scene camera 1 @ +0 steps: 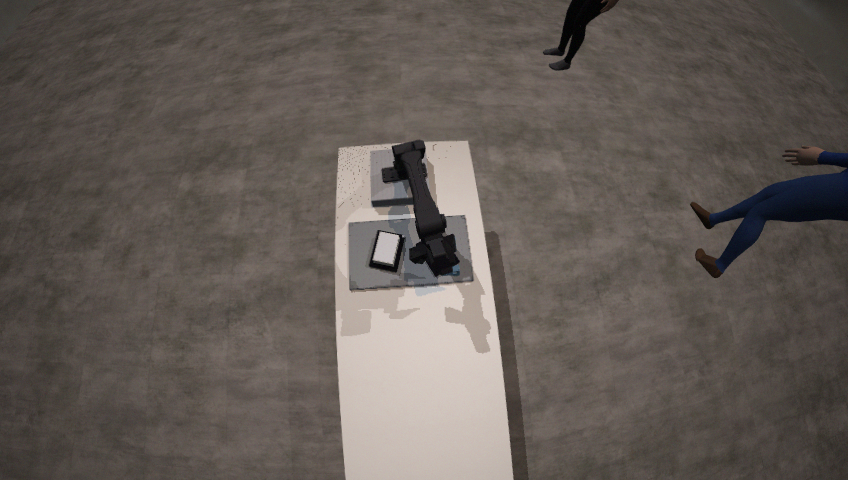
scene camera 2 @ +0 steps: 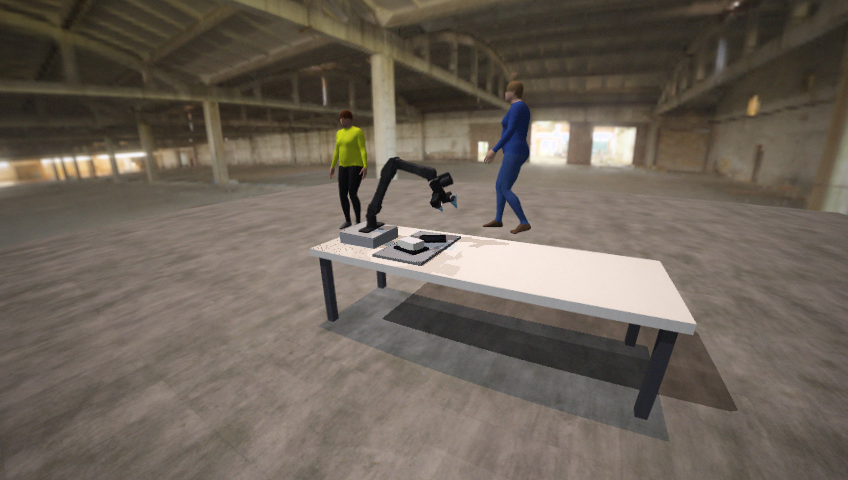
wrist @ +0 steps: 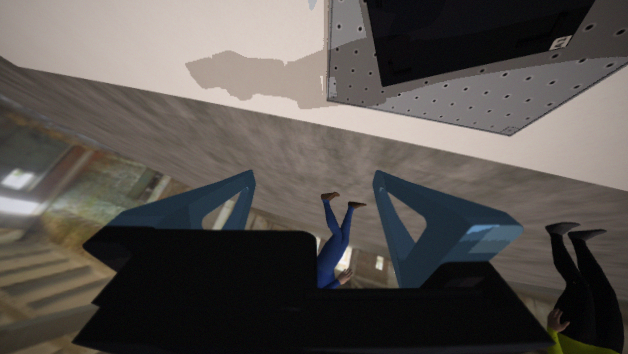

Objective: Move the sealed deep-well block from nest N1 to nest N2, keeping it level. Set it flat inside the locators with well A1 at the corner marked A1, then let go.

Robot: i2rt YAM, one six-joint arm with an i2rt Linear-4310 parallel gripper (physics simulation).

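Frame: origin at the arm's base, x ahead, y left, z up, level; millimetres.
Where they show: gripper, between the fingertips: (scene camera 1: 456, 263) (scene camera 2: 449, 209) (wrist: 314, 176); arm's base, origin of its link: (scene camera 1: 404, 172) (scene camera 2: 372, 227).
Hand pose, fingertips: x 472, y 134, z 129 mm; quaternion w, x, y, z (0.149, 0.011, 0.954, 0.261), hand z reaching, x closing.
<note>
Things, the pixels of their top centre, and the offset from my fingertips. "spot": a spot on its surface instead. Level surfaces: height alone.
- sealed deep-well block, centre of its top: (scene camera 1: 386, 247) (scene camera 2: 410, 239) 135 mm down, 134 mm back, 249 mm right
- second black nest, centre of its top: (wrist: 467, 11) (scene camera 1: 437, 252) (scene camera 2: 432, 236) 171 mm down, 95 mm back, 38 mm right
- small white label, a spot on its surface: (wrist: 560, 43) spot: 177 mm down, 186 mm back, 17 mm right
- grey perforated board, centre of its top: (scene camera 1: 409, 250) (scene camera 2: 420, 244) 188 mm down, 123 mm back, 155 mm right
- white table, height of its surface: 202 mm down
The sealed deep-well block (scene camera 1: 387, 247) (scene camera 2: 410, 242) is white and sits in a black nest (scene camera 1: 383, 267), seemingly flat. A second black nest (scene camera 2: 432, 238) (wrist: 465, 40) stands on the same board; in the wrist view a small white label (wrist: 560, 43), seemingly A1, marks one corner. In scene camera 1 the arm hides this nest. No block shows on its visible part. My gripper (scene camera 1: 451, 271) (scene camera 2: 448, 206) (wrist: 314, 176) is open, with blue fingers wide apart and nothing between them. It hangs high above the board, on the second nest's side, away from the block.
Both nests stand on a grey perforated board (scene camera 1: 361, 277) (scene camera 2: 392, 255) (wrist: 480, 112) on a white table (scene camera 1: 422, 380) (scene camera 2: 565, 273). The arm's base stands on a grey plinth (scene camera 2: 368, 238). A person in blue (scene camera 2: 514, 136) and one in yellow and black (scene camera 2: 351, 148) are beyond the table.
</note>
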